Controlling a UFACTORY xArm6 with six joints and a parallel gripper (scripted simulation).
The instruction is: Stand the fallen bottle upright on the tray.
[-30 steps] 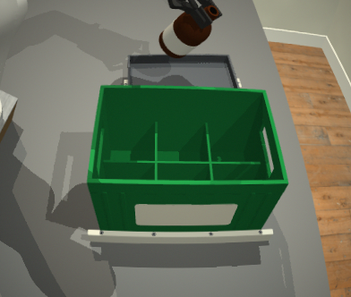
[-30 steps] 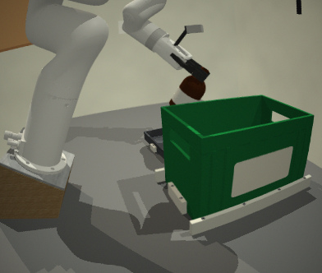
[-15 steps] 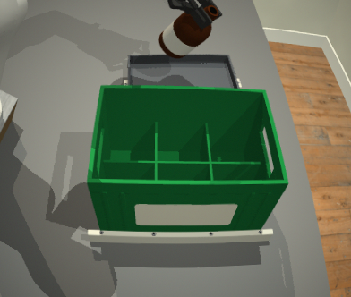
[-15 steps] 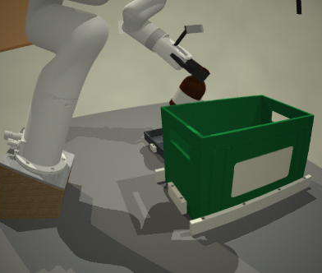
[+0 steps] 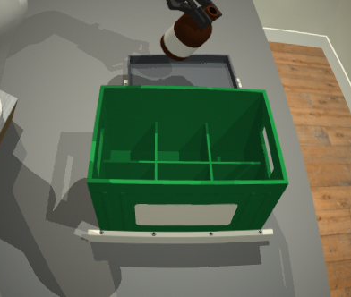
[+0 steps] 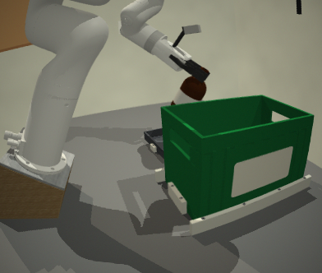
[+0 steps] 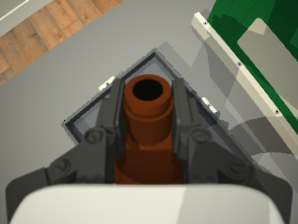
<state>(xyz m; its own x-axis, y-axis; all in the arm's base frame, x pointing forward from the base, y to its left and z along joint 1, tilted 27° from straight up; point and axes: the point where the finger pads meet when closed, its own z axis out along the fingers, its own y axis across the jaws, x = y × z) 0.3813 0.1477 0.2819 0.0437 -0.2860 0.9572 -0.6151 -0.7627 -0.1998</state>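
The brown bottle is 2 cm behind my hand, 2 cm to the left of it and 5 cm below it. From my hand the other things lie so: green crate (8 cm behind, 26 cm to the right, 12 cm below); dark grey tray (3 cm behind, 1 cm to the left, 19 cm below).
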